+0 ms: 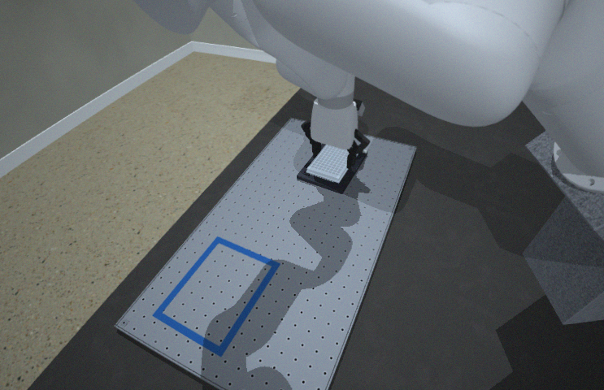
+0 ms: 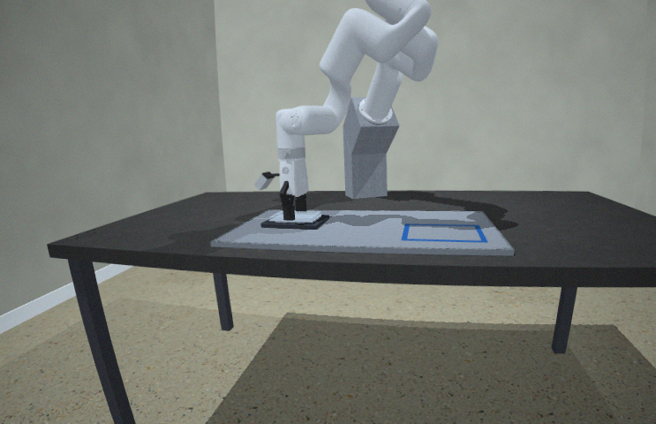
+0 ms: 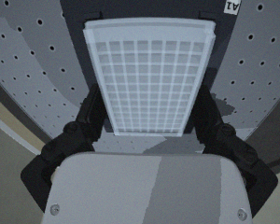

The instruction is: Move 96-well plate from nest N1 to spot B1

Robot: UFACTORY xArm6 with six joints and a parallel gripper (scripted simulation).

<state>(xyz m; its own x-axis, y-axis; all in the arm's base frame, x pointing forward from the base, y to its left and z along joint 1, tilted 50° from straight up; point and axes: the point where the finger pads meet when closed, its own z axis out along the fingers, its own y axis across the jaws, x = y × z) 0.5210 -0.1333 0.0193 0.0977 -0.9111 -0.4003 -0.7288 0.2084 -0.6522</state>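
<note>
The white 96-well plate is 1 cm below my hand. Round my hand: label: 4 cm behind, 8 cm to the right, 2 cm below; then dark plate nest N1: 2 cm below.
</note>
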